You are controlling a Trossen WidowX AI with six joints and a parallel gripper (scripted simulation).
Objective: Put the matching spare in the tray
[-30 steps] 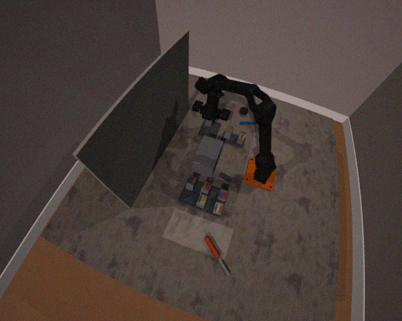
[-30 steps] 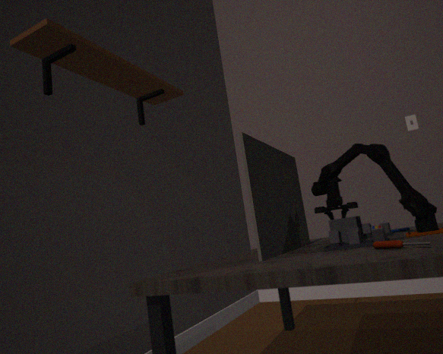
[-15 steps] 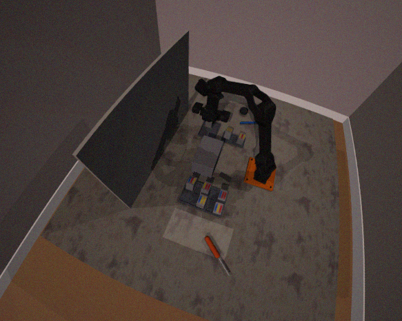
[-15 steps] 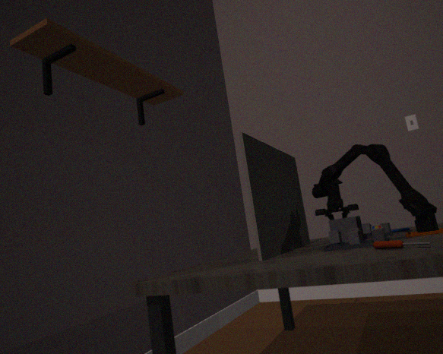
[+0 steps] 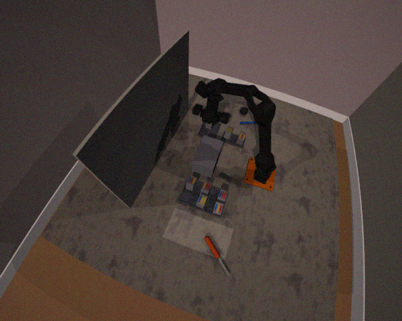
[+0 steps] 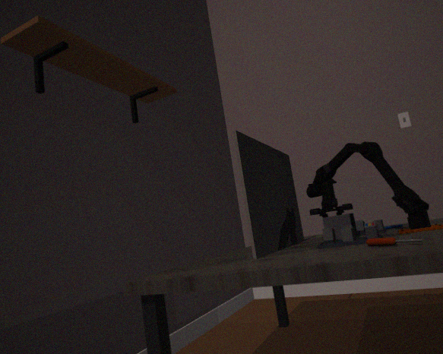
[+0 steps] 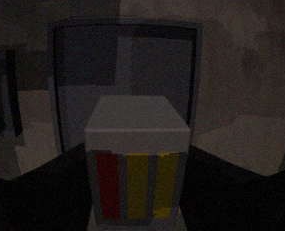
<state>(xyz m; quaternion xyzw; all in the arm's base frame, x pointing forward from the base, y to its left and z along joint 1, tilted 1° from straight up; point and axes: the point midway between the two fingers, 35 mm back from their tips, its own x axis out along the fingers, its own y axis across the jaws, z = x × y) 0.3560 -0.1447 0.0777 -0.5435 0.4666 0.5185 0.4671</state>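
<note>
The grey tray lies 4 cm below my gripper tip. The rest, counted from my gripper tip: grey spare rack (15 cm behind, 37 cm to the left, 4 cm below); then blue pen (20 cm behind, 17 cm to the right, 4 cm below); then tall black panel (16 cm ahead, 23 cm to the left, 18 cm above).
</note>
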